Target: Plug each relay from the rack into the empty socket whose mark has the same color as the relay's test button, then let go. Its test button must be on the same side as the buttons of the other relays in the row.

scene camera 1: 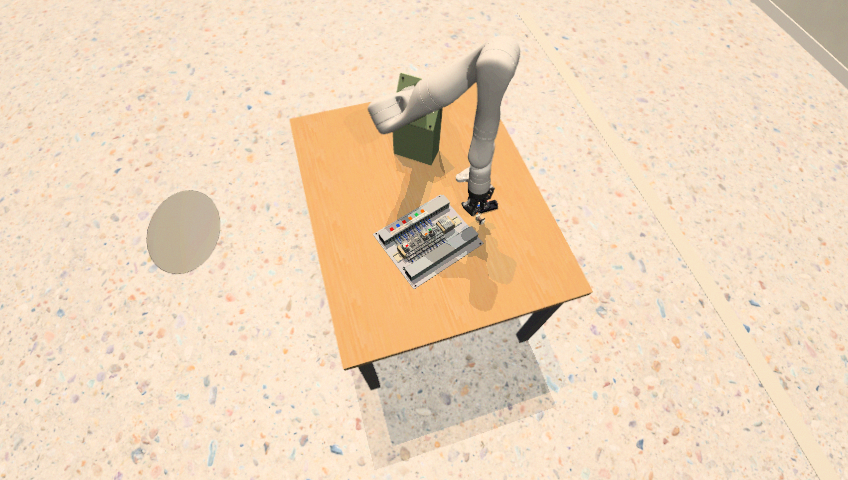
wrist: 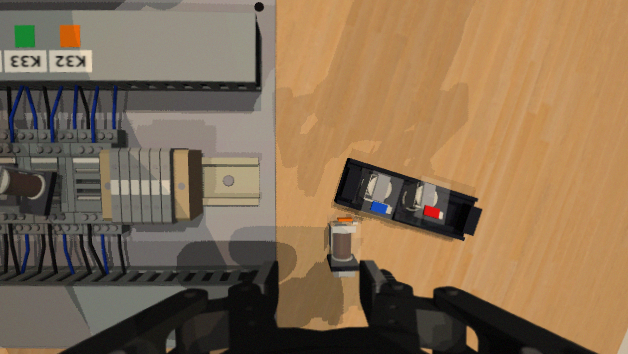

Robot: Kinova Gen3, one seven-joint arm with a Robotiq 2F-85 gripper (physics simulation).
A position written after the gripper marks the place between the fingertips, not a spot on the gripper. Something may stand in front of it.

Observation:
In view: the gripper [wrist: 318, 279], a panel [wrist: 222, 124], a black rack [wrist: 462, 216] and a metal rail [wrist: 246, 177].

